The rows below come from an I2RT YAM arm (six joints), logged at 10 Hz.
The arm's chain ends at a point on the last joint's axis. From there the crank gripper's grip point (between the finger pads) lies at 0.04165 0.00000 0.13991 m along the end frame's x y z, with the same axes.
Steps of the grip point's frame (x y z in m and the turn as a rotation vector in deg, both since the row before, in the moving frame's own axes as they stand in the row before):
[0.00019, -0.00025, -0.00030, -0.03, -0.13, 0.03]
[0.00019, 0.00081, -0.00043, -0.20, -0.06, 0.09]
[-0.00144, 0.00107, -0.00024, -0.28, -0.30, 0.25]
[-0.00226, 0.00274, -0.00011, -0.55, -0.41, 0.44]
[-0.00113, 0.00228, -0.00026, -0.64, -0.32, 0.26]
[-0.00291, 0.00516, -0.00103, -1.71, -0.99, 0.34]
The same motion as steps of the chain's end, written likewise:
[0.00051, -0.00035, -0.00039, -0.03, -0.13, 0.03]
[0.00034, 0.00026, -0.00047, -0.20, -0.06, 0.09]
[-0.00070, 0.00021, -0.00045, -0.28, -0.30, 0.25]
[-0.00125, 0.00108, -0.00040, -0.55, -0.41, 0.44]
[-0.00034, 0.00053, -0.00048, -0.64, -0.32, 0.26]
[-0.00047, 0.00073, -0.00166, -1.71, -0.99, 0.34]

